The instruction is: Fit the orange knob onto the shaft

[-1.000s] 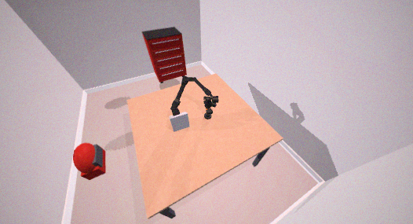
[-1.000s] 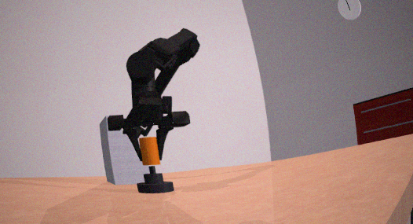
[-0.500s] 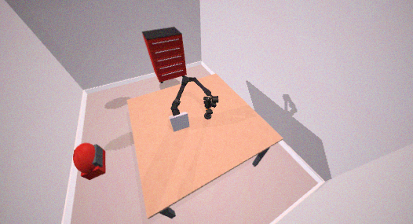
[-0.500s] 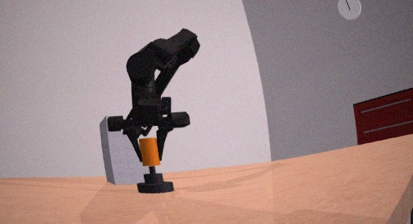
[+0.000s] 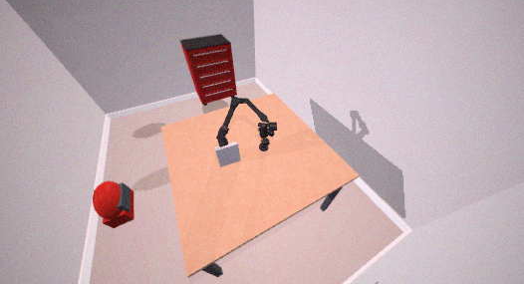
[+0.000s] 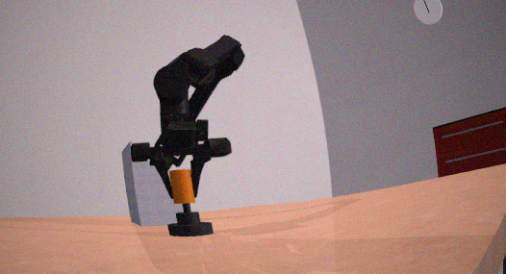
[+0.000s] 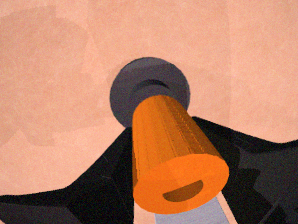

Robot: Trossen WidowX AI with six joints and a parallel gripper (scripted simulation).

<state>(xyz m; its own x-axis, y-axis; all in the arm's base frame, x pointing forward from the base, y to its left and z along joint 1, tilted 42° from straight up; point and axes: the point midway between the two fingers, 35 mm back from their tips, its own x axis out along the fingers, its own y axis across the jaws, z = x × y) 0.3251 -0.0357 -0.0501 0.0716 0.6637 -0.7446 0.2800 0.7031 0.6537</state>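
The dark pedestal is 40 mm below my gripper tip. Also, from my gripper tip: orange knob: 20 mm above.
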